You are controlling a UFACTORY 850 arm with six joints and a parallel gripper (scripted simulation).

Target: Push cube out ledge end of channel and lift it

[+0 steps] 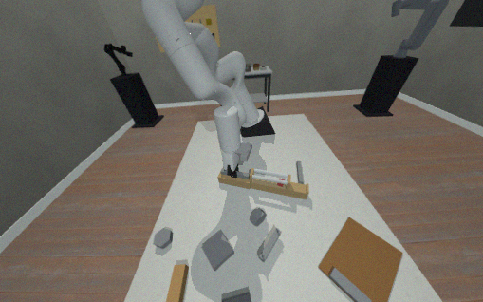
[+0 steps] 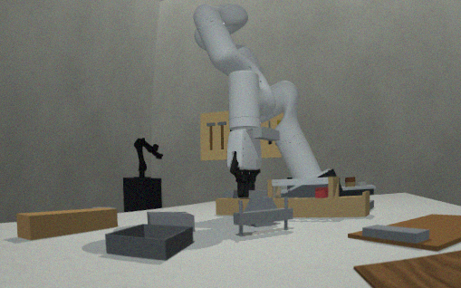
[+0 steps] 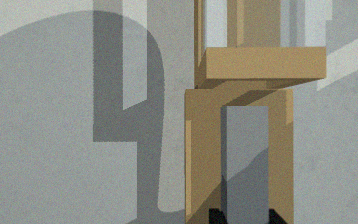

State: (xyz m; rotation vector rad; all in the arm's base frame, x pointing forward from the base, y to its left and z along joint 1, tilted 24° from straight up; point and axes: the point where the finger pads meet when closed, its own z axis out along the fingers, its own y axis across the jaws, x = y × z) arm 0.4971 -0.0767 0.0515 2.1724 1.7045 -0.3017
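Now: hand 5 cm past the grey stick, 33 cm to the right of it and 6 cm above it. Also, from my hand: channel: 4 cm ahead, 16 cm to the left, 1 cm below; then red cube: 5 cm ahead, 21 cm to the left, 1 cm below; then grey tray: 48 cm ahead, 5 cm to the left, 6 cm below.
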